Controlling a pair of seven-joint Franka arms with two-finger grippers.
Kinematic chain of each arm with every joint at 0, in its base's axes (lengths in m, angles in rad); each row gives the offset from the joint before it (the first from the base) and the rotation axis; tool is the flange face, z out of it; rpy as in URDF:
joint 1: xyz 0 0 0.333 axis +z
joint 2: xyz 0 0 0 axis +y
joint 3: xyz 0 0 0.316 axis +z
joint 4: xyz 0.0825 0 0 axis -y
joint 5: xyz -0.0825 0 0.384 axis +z
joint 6: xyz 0 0 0 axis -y
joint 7: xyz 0.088 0 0 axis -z
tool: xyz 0 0 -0.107 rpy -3.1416 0 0
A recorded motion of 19 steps. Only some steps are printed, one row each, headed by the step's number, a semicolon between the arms.
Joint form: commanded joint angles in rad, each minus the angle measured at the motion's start. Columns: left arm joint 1, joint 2, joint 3, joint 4, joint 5, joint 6, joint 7; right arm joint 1, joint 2, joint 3, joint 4, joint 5, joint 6, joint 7.
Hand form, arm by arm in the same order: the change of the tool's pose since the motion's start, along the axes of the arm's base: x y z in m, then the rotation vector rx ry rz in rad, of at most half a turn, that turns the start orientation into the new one. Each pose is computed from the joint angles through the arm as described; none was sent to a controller.
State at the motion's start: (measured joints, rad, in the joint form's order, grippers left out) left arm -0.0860 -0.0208 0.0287 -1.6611 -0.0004 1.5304 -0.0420; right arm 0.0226 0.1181 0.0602 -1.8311 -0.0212 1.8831 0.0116
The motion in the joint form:
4: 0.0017 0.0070 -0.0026 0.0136 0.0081 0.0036 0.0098; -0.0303 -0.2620 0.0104 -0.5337 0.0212 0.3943 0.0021
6: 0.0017 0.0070 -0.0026 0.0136 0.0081 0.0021 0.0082; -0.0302 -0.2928 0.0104 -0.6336 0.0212 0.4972 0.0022
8: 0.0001 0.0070 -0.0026 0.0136 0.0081 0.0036 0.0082; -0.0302 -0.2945 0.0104 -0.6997 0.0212 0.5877 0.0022
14: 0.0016 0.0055 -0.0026 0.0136 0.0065 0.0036 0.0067; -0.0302 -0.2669 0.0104 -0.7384 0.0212 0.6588 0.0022
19: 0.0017 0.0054 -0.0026 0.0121 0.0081 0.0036 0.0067; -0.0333 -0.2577 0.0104 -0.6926 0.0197 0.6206 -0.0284
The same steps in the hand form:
4: 0.0030 0.0002 0.0028 0.0067 -0.0106 -0.0112; -0.1005 -0.0151 -0.0706 0.0118 -0.1215 -0.0287
6: 0.0029 0.0002 0.0027 0.0069 -0.0091 -0.0096; -0.1195 -0.0165 -0.0906 0.0122 -0.1553 -0.0285
8: 0.0030 -0.0007 0.0028 0.0069 -0.0106 -0.0112; -0.1304 -0.0174 -0.1097 0.0141 -0.1814 -0.0282
14: 0.0026 0.0000 0.0036 0.0053 -0.0120 -0.0081; -0.1358 -0.0179 -0.1314 0.0164 -0.1861 -0.0280
19: 0.0025 0.0002 0.0030 0.0070 -0.0107 -0.0081; -0.1246 -0.0185 -0.1202 0.0149 -0.1842 0.0008

